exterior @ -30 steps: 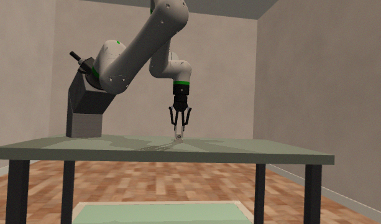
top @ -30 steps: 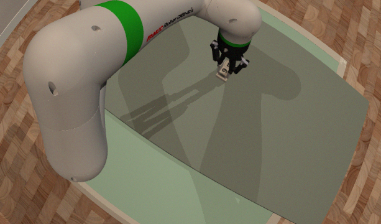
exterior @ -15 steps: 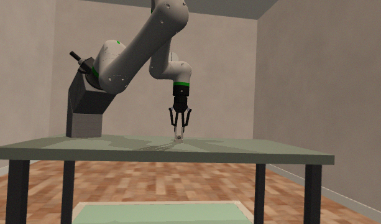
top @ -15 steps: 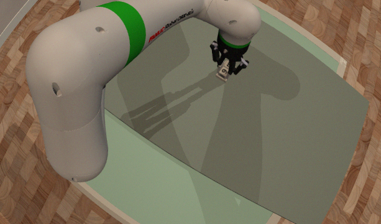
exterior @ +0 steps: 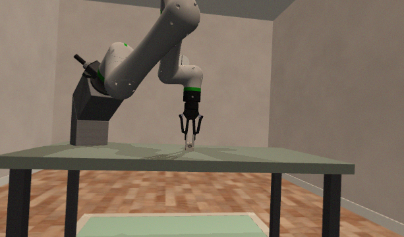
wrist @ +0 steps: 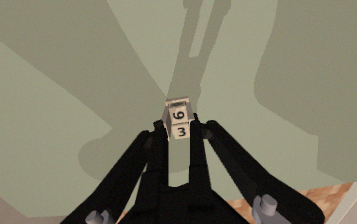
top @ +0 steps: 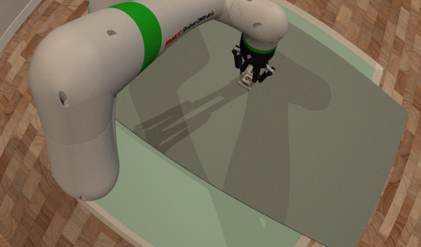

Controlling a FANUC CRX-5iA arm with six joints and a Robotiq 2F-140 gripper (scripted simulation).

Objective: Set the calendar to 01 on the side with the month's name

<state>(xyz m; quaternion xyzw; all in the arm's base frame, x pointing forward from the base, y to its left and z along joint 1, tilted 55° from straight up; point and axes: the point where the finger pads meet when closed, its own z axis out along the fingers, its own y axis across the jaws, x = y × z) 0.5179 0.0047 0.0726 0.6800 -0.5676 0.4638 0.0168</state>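
Now: hand 20 mm to the right of the calendar tray and 40 mm above it.
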